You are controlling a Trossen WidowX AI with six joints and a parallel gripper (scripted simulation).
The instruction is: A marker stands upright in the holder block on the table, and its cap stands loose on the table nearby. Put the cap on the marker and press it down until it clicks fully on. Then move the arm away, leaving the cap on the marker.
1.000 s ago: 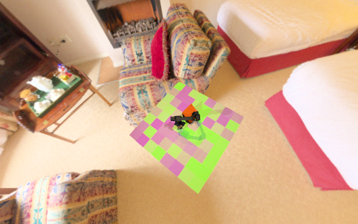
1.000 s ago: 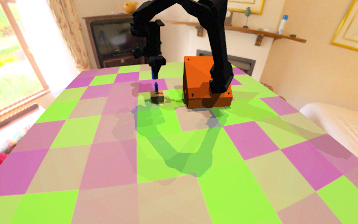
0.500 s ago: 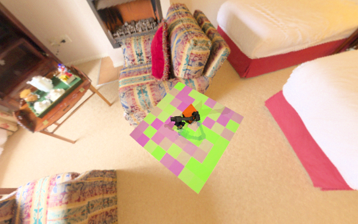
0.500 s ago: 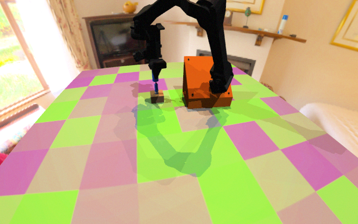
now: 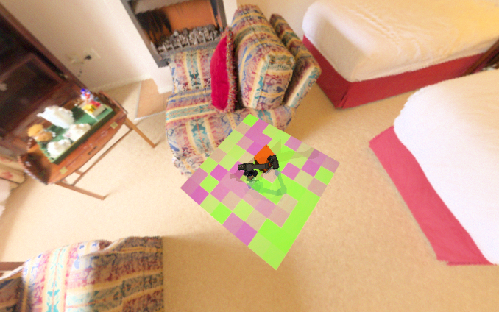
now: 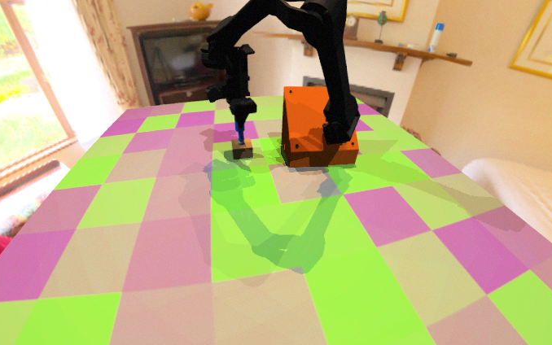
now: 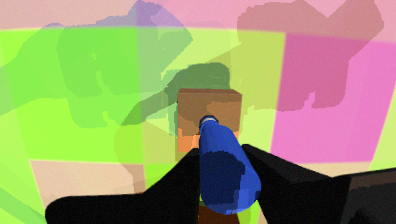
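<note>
Now: the brown holder block 80 mm below my gripper tip. Also, from my gripper tip: blue cap (10 mm above).
</note>
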